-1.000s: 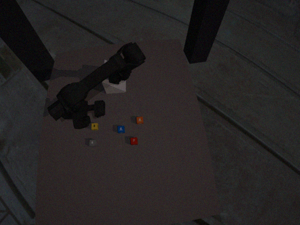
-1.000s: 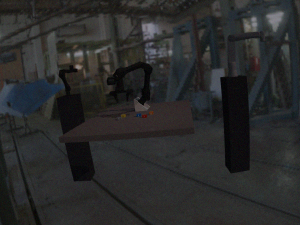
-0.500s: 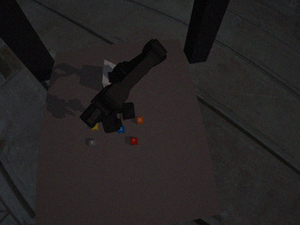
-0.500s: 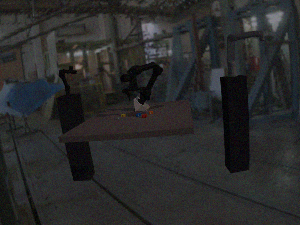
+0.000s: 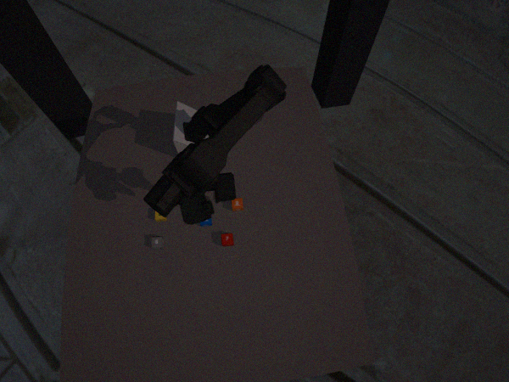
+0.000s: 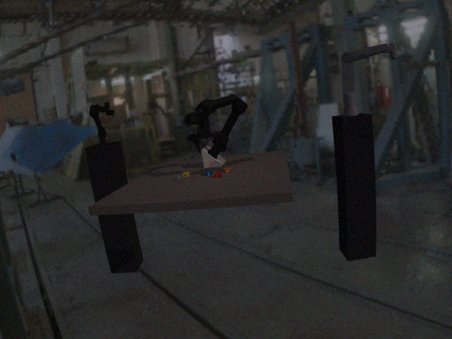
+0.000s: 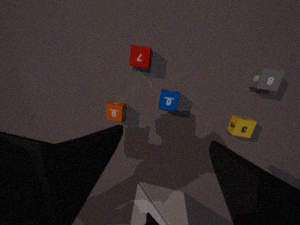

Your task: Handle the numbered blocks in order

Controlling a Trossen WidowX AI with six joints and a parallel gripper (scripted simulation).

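My gripper tip is 14 cm to the left of the yellow block, 12 cm above it and 4 cm past it. From my gripper tip the other things lie so: orange block 12 cm below, 10 cm to the left, 2 cm behind; red block 12 cm below, 8 cm ahead, 5 cm to the left; blue block 12 cm below, 1 cm to the right, 1 cm ahead.
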